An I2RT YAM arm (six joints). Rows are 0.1 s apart.
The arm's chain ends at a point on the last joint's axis. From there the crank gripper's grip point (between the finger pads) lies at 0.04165 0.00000 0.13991 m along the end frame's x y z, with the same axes.
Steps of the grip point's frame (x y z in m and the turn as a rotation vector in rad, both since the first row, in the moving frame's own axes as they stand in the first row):
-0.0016 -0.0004 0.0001 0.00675 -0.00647 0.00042
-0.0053 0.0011 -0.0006 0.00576 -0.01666 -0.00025
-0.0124 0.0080 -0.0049 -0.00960 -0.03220 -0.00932
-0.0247 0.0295 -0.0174 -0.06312 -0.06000 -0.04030
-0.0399 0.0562 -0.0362 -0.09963 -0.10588 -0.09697
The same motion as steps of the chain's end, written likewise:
-0.0007 0.0005 -0.0002 0.00675 -0.00647 0.00042
-0.0030 0.0019 -0.0013 0.00576 -0.01666 -0.00025
-0.0079 0.0070 -0.0062 -0.00960 -0.03220 -0.00932
-0.0164 0.0221 -0.0194 -0.06312 -0.06000 -0.04030
-0.0254 0.0454 -0.0393 -0.09963 -0.10588 -0.09697

